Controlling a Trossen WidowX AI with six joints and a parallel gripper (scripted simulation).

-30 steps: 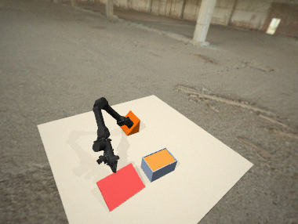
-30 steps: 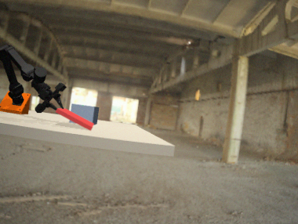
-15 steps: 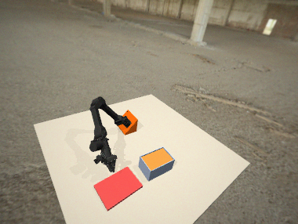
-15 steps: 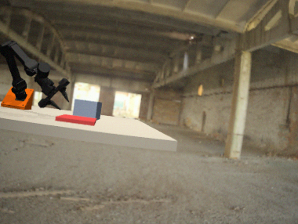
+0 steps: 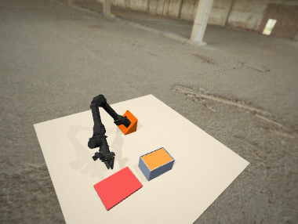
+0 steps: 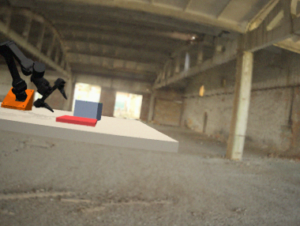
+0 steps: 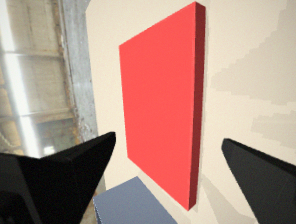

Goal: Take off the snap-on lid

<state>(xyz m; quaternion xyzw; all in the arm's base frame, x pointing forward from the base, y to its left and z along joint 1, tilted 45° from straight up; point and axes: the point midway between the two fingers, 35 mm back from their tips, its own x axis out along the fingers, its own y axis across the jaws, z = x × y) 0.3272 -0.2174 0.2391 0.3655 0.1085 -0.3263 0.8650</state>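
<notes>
The red lid is 10 cm ahead of my gripper tip, 5 cm below it and 1 cm to the left of it. Also, from my gripper tip: storage box: 30 cm to the left, 10 cm ahead, 1 cm below.
</notes>
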